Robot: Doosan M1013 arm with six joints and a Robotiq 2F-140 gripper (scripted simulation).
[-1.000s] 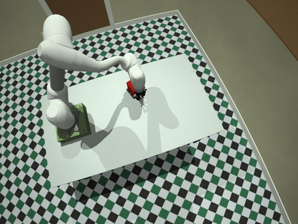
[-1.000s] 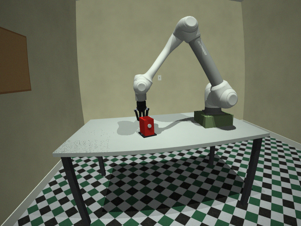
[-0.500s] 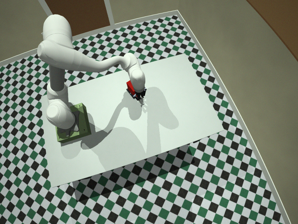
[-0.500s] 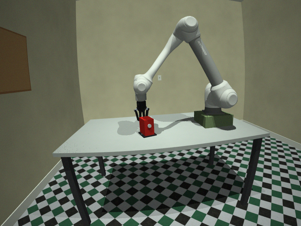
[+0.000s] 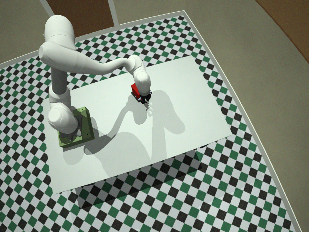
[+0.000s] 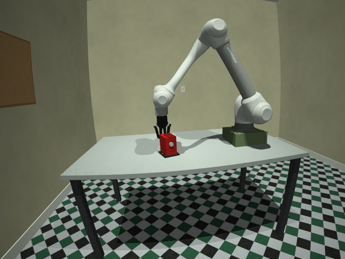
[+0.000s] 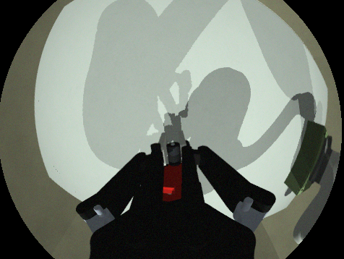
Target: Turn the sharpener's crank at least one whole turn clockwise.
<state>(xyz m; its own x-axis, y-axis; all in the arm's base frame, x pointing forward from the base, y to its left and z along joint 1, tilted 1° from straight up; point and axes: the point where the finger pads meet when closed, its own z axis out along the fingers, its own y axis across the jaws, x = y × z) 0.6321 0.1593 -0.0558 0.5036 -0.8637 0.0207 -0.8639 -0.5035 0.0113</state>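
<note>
My hand is 10 mm past the dark crank knob, 20 mm to the right of it and 10 mm above it.
</note>
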